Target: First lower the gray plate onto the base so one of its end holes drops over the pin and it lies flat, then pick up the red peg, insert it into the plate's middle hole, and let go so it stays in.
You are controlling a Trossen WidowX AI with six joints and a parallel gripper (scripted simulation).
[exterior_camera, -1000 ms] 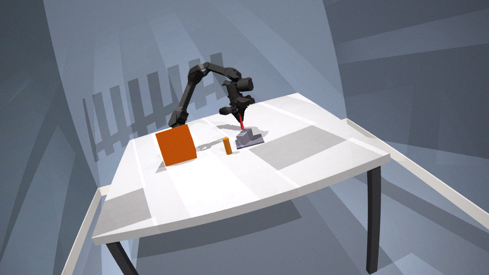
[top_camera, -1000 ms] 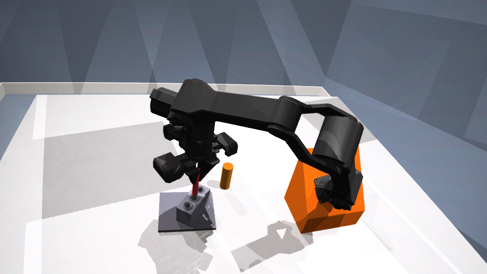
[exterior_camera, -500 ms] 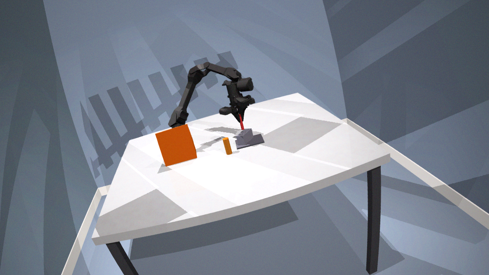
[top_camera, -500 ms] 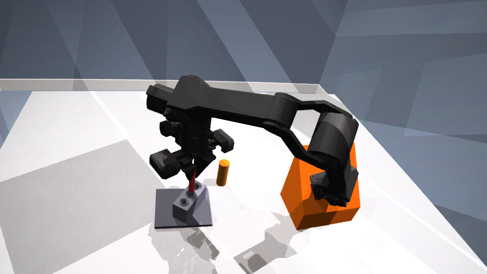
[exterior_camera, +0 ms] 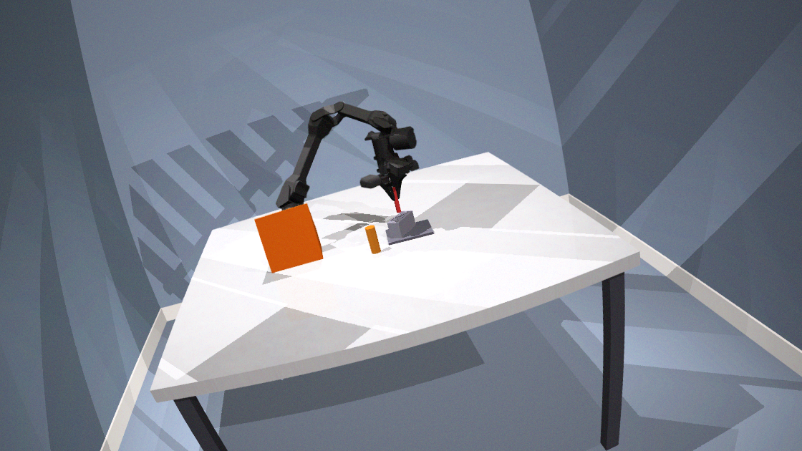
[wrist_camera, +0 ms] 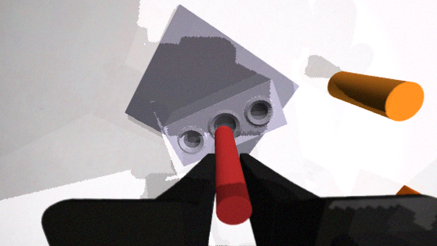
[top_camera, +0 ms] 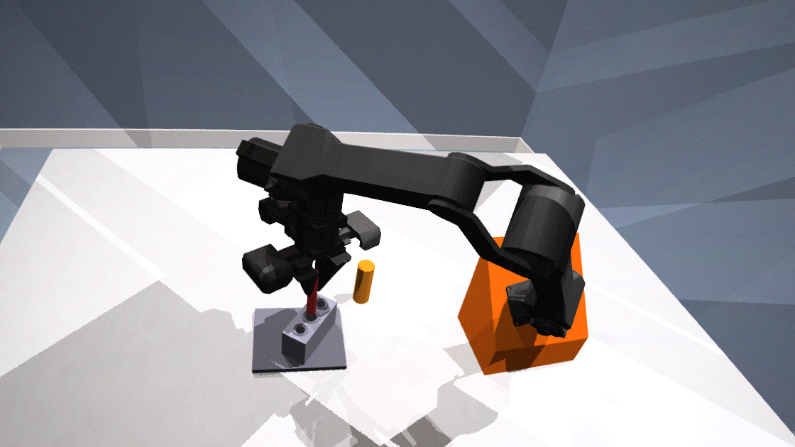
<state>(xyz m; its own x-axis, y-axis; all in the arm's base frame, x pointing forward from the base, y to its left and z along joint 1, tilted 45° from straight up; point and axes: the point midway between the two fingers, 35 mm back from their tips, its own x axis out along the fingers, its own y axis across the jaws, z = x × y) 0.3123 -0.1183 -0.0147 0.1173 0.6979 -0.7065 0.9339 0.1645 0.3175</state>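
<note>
The gray plate lies 7 cm below my gripper tip. Round my gripper tip: orange cylinder: 11 cm behind, 7 cm to the right, 7 cm below; then gray base: 10 cm below, 2 cm ahead, 1 cm to the left; then red peg: right at my gripper tip.
</note>
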